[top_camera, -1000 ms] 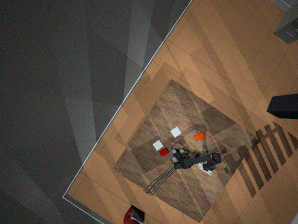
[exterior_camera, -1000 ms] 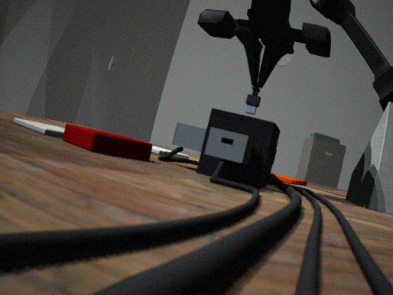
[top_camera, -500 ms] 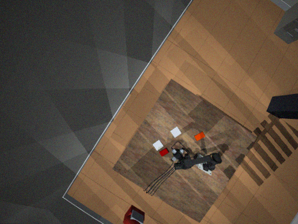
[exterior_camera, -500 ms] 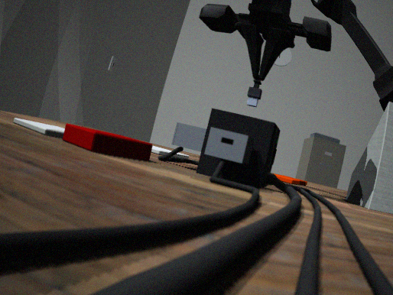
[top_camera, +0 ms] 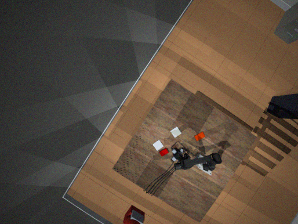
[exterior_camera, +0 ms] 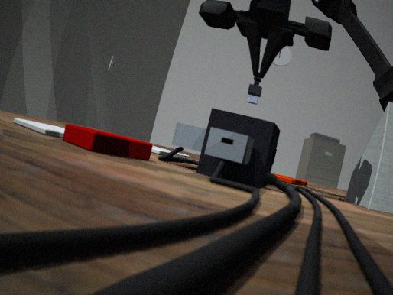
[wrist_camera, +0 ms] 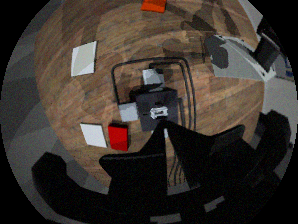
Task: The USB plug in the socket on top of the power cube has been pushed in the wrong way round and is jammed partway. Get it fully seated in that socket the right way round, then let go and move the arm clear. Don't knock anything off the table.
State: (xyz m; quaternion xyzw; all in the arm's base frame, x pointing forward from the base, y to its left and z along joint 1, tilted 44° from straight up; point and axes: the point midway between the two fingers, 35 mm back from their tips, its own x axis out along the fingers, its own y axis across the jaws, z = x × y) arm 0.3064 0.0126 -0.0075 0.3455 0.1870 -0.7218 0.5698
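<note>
My gripper tip is now 2 cm above the dark USB plug. The rest, counted from my gripper tip: white flat tile (25 cm ahead, 13 cm below, 1 cm to the left); orange tile (30 cm to the right, 15 cm behind, 13 cm below); red block (15 cm ahead, 13 cm below, 6 cm to the left).
</note>
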